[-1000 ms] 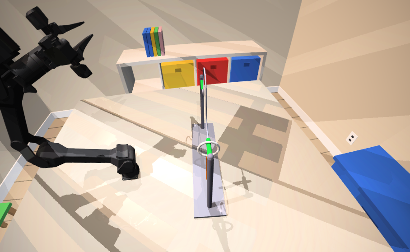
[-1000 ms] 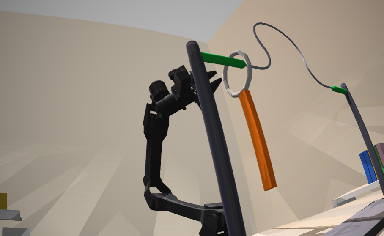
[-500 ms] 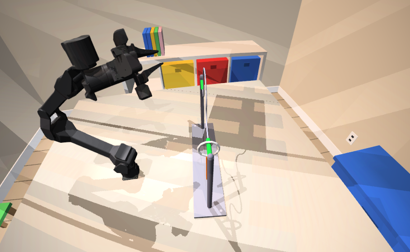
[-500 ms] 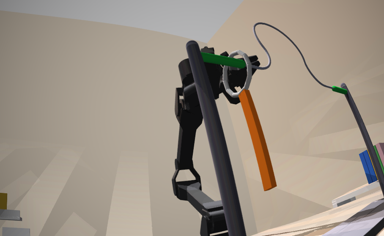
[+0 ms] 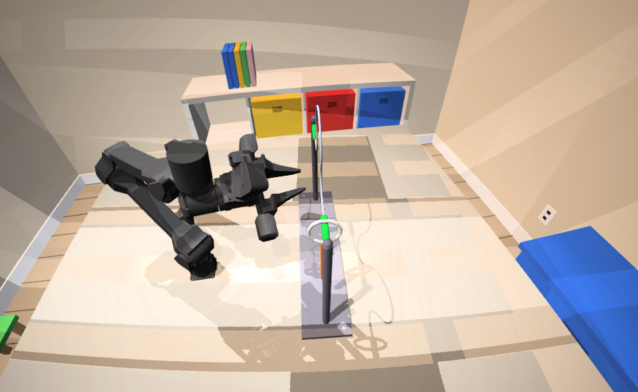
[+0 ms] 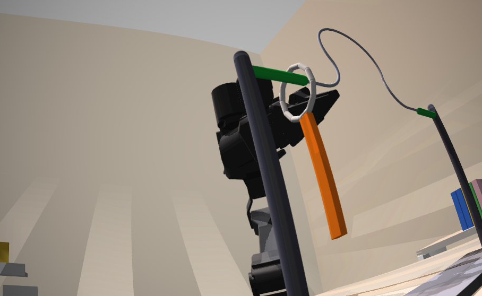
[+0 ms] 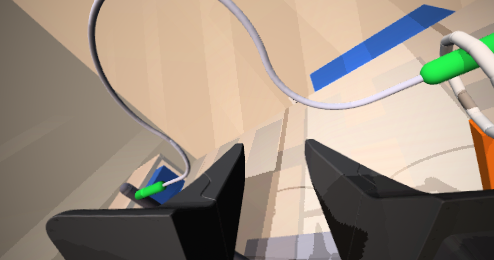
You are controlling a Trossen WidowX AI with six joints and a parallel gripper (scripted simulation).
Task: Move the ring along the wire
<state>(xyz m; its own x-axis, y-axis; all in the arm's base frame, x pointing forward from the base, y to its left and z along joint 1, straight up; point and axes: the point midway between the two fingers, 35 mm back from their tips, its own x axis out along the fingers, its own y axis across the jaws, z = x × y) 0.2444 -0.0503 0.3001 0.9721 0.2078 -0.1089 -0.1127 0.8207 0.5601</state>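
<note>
The ring with orange handle lies 20 mm ahead of my gripper tip, 100 mm to the right of it and 80 mm below it.
</note>
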